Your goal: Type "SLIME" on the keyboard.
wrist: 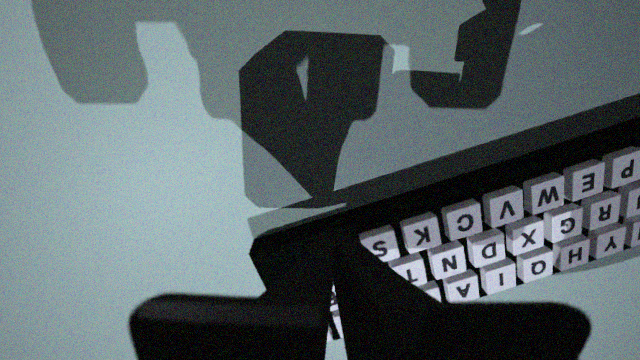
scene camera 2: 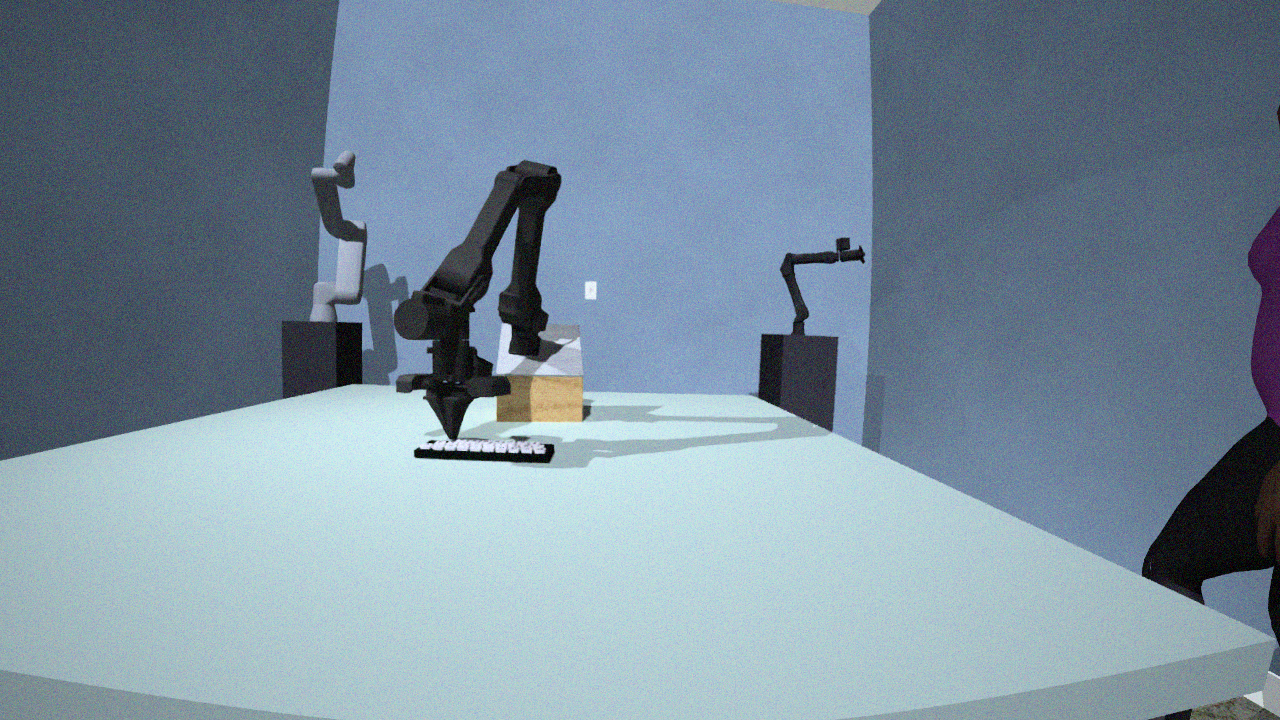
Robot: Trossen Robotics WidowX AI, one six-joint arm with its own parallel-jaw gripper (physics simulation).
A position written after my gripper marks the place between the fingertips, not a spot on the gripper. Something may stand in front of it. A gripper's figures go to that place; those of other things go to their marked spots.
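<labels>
My gripper (wrist: 332, 238) is sitting 12 cm from the lens, and there's a black keyboard (wrist: 506, 224) that's 15 cm from the lens.
</labels>
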